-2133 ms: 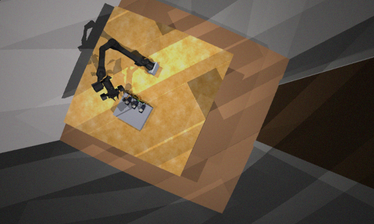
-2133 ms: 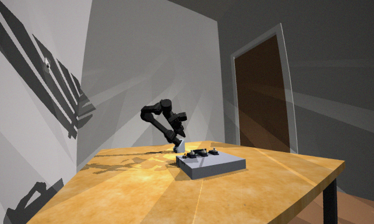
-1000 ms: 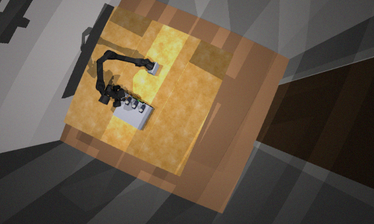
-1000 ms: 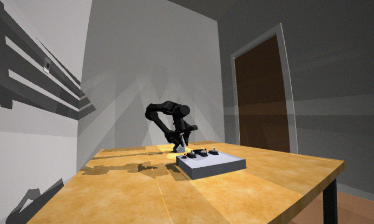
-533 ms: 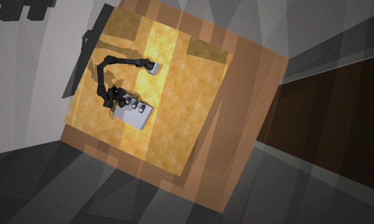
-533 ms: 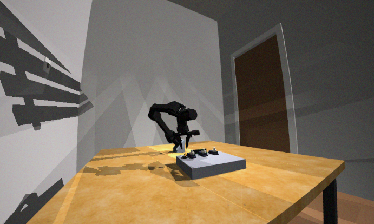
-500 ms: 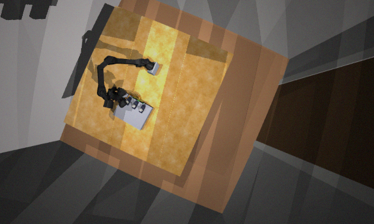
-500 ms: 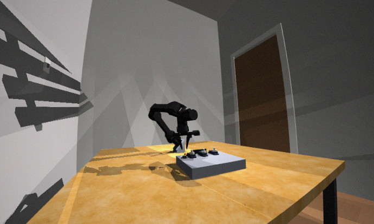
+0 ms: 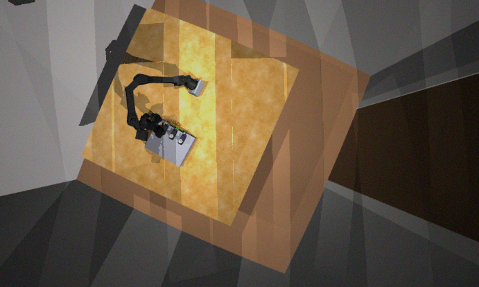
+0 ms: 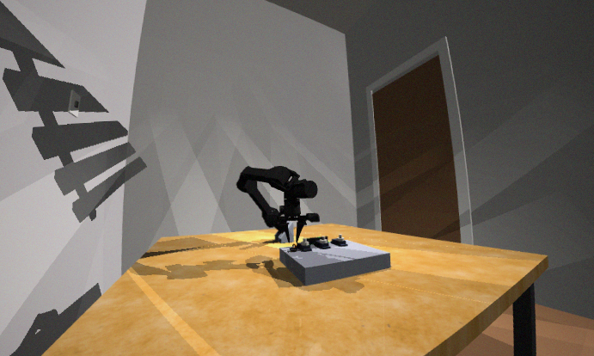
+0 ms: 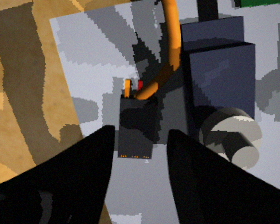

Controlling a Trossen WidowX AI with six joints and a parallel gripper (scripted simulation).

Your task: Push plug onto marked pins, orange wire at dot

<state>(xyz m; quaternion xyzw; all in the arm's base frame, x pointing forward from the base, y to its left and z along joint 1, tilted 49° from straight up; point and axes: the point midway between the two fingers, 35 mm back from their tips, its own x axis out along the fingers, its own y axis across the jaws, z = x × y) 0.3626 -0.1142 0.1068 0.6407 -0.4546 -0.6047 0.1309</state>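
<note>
Right now my gripper tip is 3 cm past the green band and 14 cm to the right of it. The rest, counted from my gripper tip: servo: 2 cm ahead, 11 cm to the left, 3 cm below; then grey printed holder: 13 cm ahead, 9 cm to the left, 5 cm below.
</note>
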